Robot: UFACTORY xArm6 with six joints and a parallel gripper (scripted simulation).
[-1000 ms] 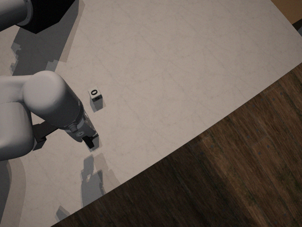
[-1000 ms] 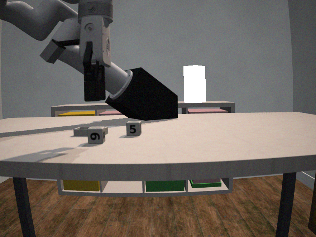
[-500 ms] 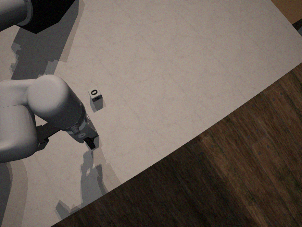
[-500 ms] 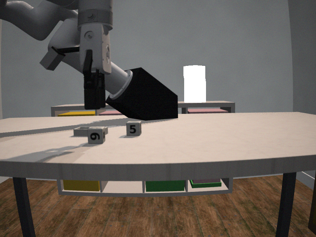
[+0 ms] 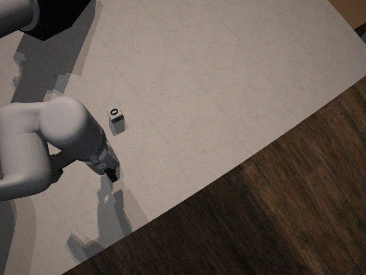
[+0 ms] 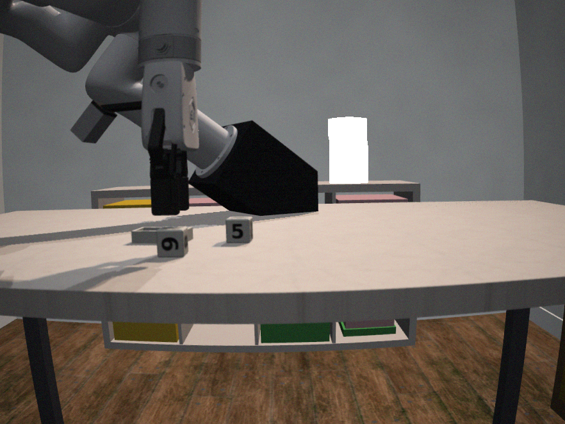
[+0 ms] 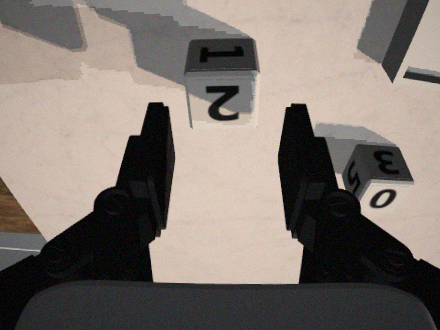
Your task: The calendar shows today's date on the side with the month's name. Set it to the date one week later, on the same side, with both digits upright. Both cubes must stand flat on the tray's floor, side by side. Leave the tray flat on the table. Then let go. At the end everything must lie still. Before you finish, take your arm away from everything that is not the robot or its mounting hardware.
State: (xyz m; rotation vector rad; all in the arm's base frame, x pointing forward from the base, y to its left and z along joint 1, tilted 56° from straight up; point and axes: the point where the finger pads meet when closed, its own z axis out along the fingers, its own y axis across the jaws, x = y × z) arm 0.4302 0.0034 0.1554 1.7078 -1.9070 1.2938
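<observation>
Now: the white cube 50 mm below my hand. Also, from my hand: grey tray: 110 mm behind, 60 mm below, 10 mm to the right.
</observation>
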